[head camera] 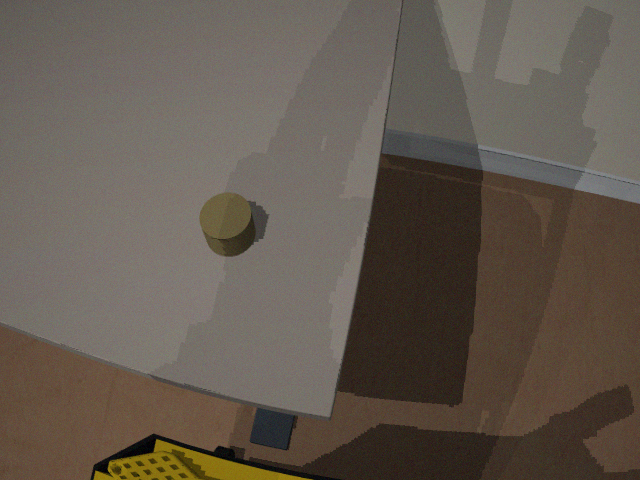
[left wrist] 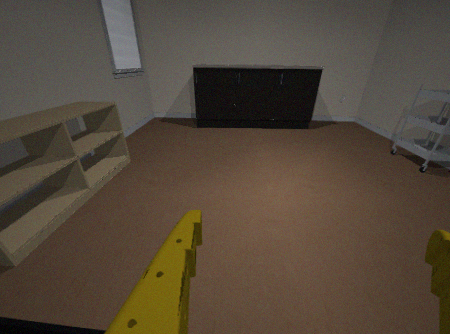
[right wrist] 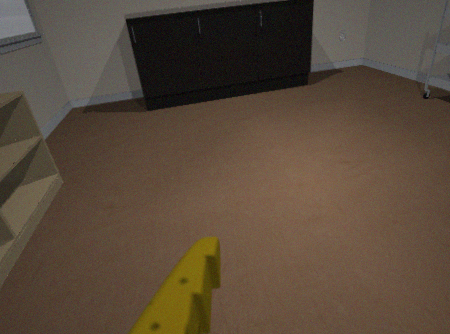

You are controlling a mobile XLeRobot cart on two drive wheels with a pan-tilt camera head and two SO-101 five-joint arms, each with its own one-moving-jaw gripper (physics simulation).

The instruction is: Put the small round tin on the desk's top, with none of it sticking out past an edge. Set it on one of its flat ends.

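Frame: origin at the left arm's base, x ahead, y left, z up, level; millimetres.
Seen in the pictures: left hand, tool point: [left wrist: 201,222]; right hand, tool point: [right wrist: 218,255].
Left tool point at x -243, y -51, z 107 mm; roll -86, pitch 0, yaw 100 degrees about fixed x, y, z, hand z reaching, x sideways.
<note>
Pixels of each thing's top centre, then the offset from my left tool point to it. "spot": a spot on its surface instead. Level surfaces: height alone.
- small round tin, top centre: [head camera: 224,215] dz -129, dx +518, dy +50 mm
- pale desk's top, surface height: dz -162 mm
- brown floor, surface height: dz -882 mm
- wooden shelf unit, surface spot: [right wrist: 40,210] spot: dz -843, dx -1335, dy -1118 mm
The small round tin [head camera: 227,223], a dull yellow cylinder, stands upright on a flat end on the pale desk's top [head camera: 129,180] in the head view. All of it lies inside the edges, with desk surface around it. Neither gripper shows in the head view, and the tin does not show in either wrist view. My left gripper [left wrist: 315,235] is open and empty, a wide gap between its two jaws, pointing out over the floor. My right gripper [right wrist: 220,240] shows one notched jaw, so it is fully open, with nothing at it, and also points over the floor.
In the head view, the desk's right edge and front corner stand over brown floor [head camera: 516,268], and a blue block [head camera: 272,428] lies below the front edge. A wooden shelf unit [left wrist: 107,175] [right wrist: 40,210], a dark cabinet [left wrist: 255,97] [right wrist: 225,50] and a white trolley [left wrist: 419,120] stand around the room.
</note>
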